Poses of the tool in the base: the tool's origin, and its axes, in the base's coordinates. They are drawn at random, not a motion.
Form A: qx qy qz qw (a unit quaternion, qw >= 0); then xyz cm.
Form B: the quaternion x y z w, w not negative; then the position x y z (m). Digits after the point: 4 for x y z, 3 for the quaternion.
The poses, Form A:
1: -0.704, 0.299, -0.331, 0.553, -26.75, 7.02, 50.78
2: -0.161, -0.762, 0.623, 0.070, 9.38, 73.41, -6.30
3: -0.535, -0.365, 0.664, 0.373, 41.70, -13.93, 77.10
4: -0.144, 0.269, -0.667, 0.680, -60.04, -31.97, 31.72
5: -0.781, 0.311, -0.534, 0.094, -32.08, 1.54, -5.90
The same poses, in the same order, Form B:
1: -0.704, 0.299, -0.331, 0.553, -0.2675, 0.0702, 0.5078
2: -0.161, -0.762, 0.623, 0.070, 0.0938, 0.7341, -0.0630
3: -0.535, -0.365, 0.664, 0.373, 0.4170, -0.1393, 0.7710
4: -0.144, 0.269, -0.667, 0.680, -0.6004, -0.3197, 0.3172
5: -0.781, 0.311, -0.534, 0.094, -0.3208, 0.0154, -0.0590
